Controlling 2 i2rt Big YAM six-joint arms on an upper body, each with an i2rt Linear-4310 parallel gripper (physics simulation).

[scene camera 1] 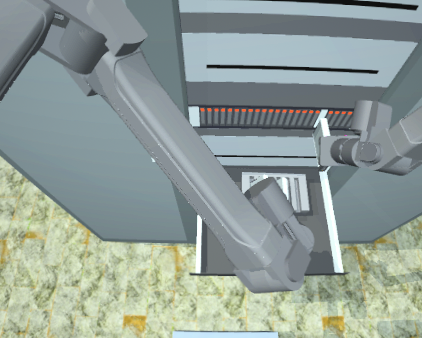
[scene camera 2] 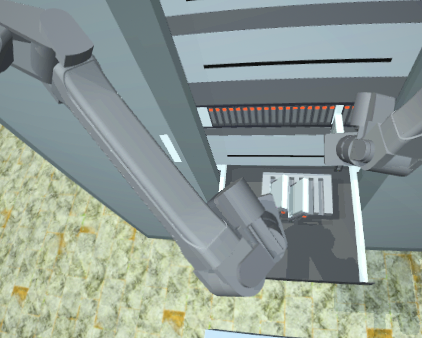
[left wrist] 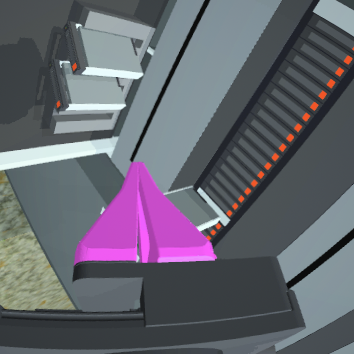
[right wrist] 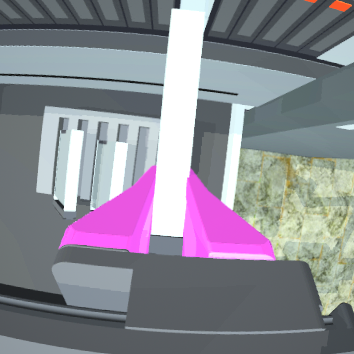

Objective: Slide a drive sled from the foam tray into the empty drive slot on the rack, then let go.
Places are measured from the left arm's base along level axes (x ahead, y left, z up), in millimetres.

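Where they show: left gripper, fingertip midpoint: (left wrist: 136, 169); right gripper, fingertip midpoint: (scene camera 1: 325, 149) (right wrist: 170, 175).
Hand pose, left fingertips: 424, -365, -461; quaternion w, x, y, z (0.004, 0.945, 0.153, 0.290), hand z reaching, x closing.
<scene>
After its pixels a point has its place, as x, y, z.
My right gripper (scene camera 1: 330, 151) @(603, -545, -492) (scene camera 2: 332, 149) @(603, -545, -492) (right wrist: 170, 175) @(603, -545, -492) is shut on a drive sled (scene camera 1: 320, 142) (scene camera 2: 338, 120) @(663, -543, -468) (right wrist: 180, 100) @(639, -545, -469), a thin upright plate with a white edge. The sled's far end meets the drive row (scene camera 1: 260, 117) @(701, -383, -494) (scene camera 2: 270, 116) @(701, -381, -498) (right wrist: 100, 15) @(701, -489, -520) near its right end, between dark drives; most of the sled stands out in front. How far it reaches into the slot is hidden. In the left wrist view, the held sled (left wrist: 192, 205) @(650, -538, -506) shows behind my left gripper (left wrist: 137, 164) @(424, -365, -461), which is shut and empty. The foam tray (scene camera 1: 304, 192) @(593, -559, -747) (scene camera 2: 327, 195) @(589, -555, -746) (right wrist: 46, 165) @(577, -367, -746) lies below the row.
Two other sleds, one (scene camera 2: 284, 195) @(565, -422, -698) (left wrist: 107, 50) @(573, -399, -724) (right wrist: 73, 170) @(579, -425, -700) beside another (scene camera 2: 300, 197) @(564, -469, -708) (left wrist: 92, 92) @(563, -466, -713) (right wrist: 118, 167) @(589, -484, -699), stand in the tray. The tray lies in a pulled-out drawer with a white side wall (scene camera 1: 332, 225) @(488, -645, -770) (scene camera 2: 359, 225) @(503, -647, -769). My left arm (scene camera 1: 185, 165) @(366, -225, -153) (scene camera 2: 135, 145) @(392, -227, -149) crosses over the drawer's left side.
</scene>
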